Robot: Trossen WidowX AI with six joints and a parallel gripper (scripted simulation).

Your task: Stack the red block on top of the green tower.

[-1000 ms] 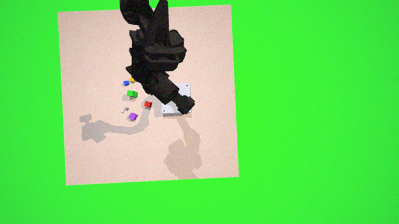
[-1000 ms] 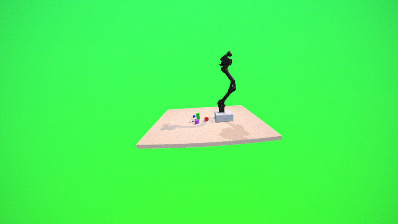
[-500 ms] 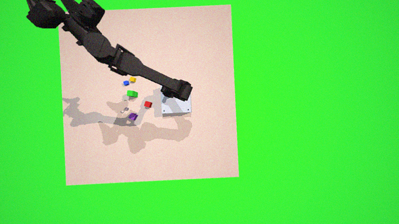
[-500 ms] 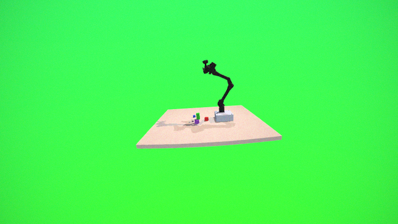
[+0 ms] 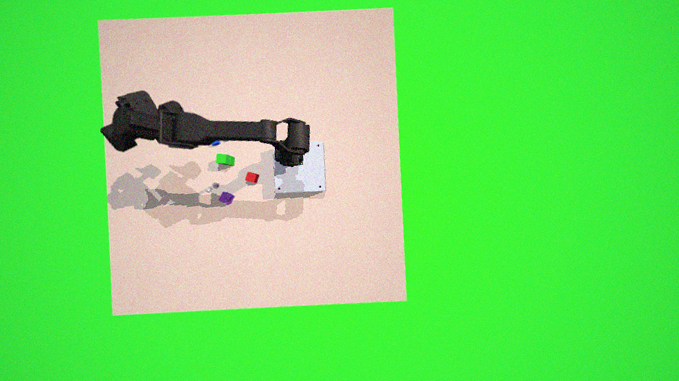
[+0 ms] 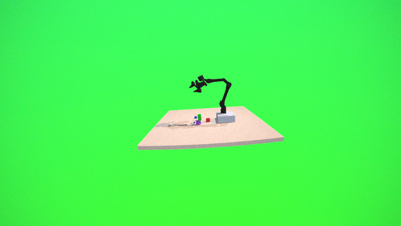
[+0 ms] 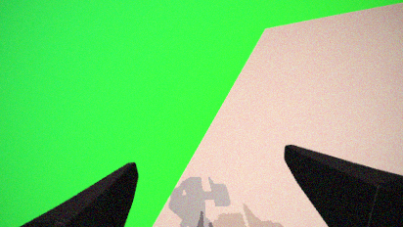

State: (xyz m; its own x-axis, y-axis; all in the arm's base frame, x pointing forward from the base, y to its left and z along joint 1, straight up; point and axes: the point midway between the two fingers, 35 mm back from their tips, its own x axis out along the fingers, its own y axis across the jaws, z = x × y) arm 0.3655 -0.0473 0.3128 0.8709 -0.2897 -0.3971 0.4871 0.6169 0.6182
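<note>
Now: gripper tip 360 mm above the red block, 200 mm past it and 140 mm to the right of it. Also, from my gripper tip: yellow cube: 360 mm below, 80 mm behind, 40 mm to the right; then purple cube: 360 mm below, 230 mm to the left, 90 mm behind; then blue cube: 370 mm below, 30 mm behind, 20 mm to the right.
</note>
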